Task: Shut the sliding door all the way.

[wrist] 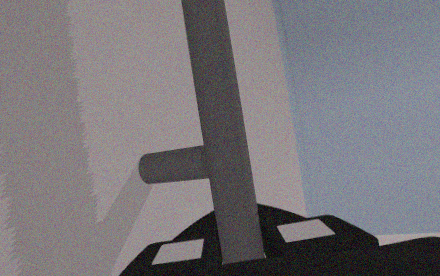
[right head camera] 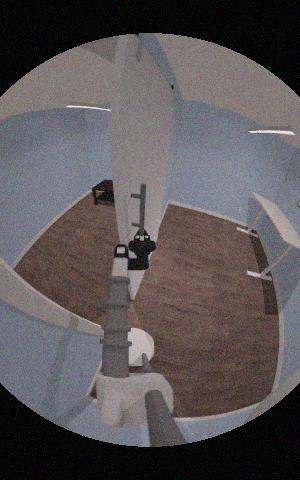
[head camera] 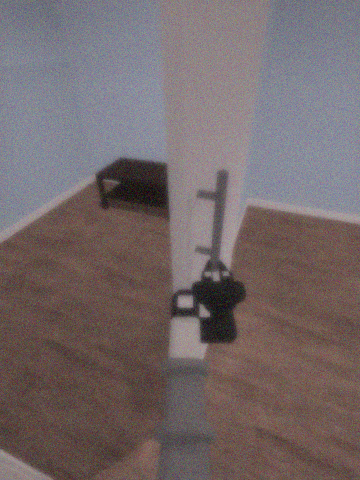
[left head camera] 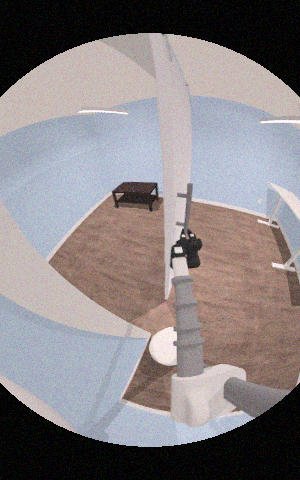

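Pixels of known places: gripper, fingertip midpoint: (wrist: 238, 225) (left head camera: 184, 229); robot's base, link origin: (right head camera: 133, 346) (left head camera: 169, 345).
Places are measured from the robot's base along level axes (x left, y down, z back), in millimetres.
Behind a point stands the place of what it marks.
The pale sliding door (head camera: 215, 90) {y -1447, x -55, z -761 mm} (left head camera: 177, 125) {y -1561, x -29, z -687 mm} (right head camera: 142, 110) {y -1645, x -53, z -757 mm} (wrist: 125, 60) {y -1134, x -17, z -650 mm} stands upright ahead, seen at a steep angle. A stretch of floor shows between its near lower end and the pale wall end at lower left in the left head view. The door's grey bar handle (head camera: 219, 215) {y -1196, x -73, z -625 mm} (left head camera: 188, 205) {y -1193, x -73, z -625 mm} (right head camera: 143, 205) {y -1197, x -80, z -628 mm} (wrist: 222, 125) {y -1081, x -74, z -625 mm} stands upright on two short posts on the right face. My gripper (head camera: 215, 267) {y -1017, x -73, z -650 mm} (left head camera: 186, 235) (right head camera: 142, 235) {y -1017, x -73, z -650 mm} (wrist: 238, 225) {y -1017, x -73, z -650 mm} is shut on the lower end of the bar, below the lower post. The fingers' inner contact is partly hidden.
A dark low table (head camera: 142, 172) {y -423, x 541, z -2736 mm} (left head camera: 136, 187) {y -422, x 494, z -2711 mm} (right head camera: 103, 190) {y -383, x 754, z -2586 mm} stands left beyond the door. A white panel on legs (left head camera: 286, 202) {y -576, x -3088, z -1957 mm} (right head camera: 272, 217) stands at the right. A pale wall (left head camera: 50, 295) {y -1404, x 209, z -127 mm} (right head camera: 50, 307) {y -1164, x 203, z -144 mm} is at lower left. My arm (head camera: 185, 410) {y -1124, x 2, z -226 mm} (left head camera: 189, 320) {y -1127, x -2, z -144 mm} (right head camera: 116, 310) {y -1127, x -2, z -179 mm} reaches forward beside the door.
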